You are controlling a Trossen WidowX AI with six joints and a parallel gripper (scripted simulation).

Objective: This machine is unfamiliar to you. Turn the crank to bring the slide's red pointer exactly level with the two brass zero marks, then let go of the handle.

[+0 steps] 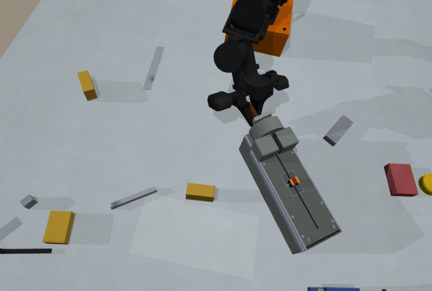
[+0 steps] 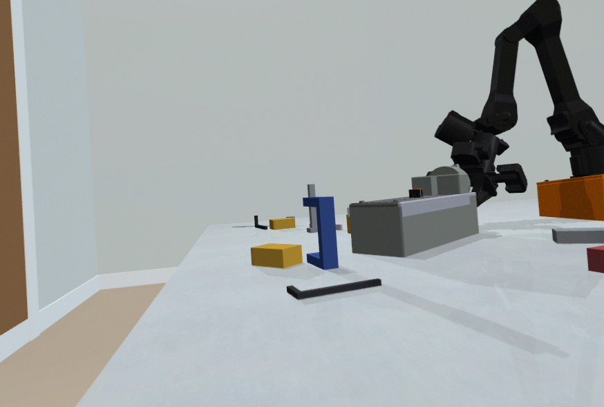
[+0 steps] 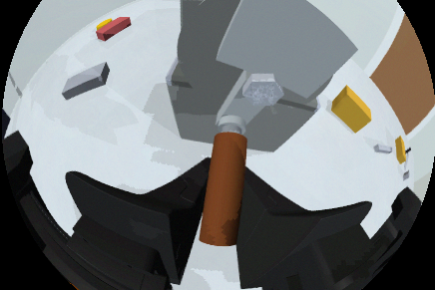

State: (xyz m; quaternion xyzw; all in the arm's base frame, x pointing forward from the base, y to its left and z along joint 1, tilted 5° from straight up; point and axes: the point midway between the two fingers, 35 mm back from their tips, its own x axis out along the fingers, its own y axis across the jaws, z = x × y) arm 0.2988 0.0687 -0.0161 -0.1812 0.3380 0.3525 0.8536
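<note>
Now: gripper tip 10 mm past the brown handle, 10 mm to the left of it and 30 mm below it. From my gripper tip the other things lie so: red pointer 120 mm ahead, 110 mm to the left, 50 mm above; then grey block 100 mm behind, 210 mm to the left, 30 mm below; then blue clamp 280 mm ahead, 250 mm to the left, 20 mm above.
</note>
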